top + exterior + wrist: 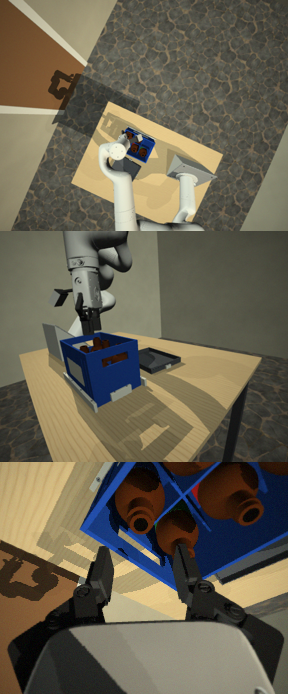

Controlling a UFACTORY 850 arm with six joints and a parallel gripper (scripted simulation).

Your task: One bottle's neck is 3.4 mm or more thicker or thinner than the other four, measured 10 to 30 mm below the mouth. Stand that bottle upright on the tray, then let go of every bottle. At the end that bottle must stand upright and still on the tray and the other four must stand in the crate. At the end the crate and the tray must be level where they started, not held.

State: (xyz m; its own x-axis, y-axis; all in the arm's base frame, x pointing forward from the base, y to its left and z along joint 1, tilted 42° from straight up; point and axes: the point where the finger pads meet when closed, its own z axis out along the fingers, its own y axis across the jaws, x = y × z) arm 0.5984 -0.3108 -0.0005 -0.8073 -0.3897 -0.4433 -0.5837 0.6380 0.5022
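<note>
My hand is 80 mm past the blue crate, 50 mm to the right of it and 150 mm above it. From my hand the other things lie so: brown bottle: 160 mm behind, 110 mm to the left, 150 mm below; then dark tray: 50 mm behind, 340 mm to the left, 230 mm below.
</note>
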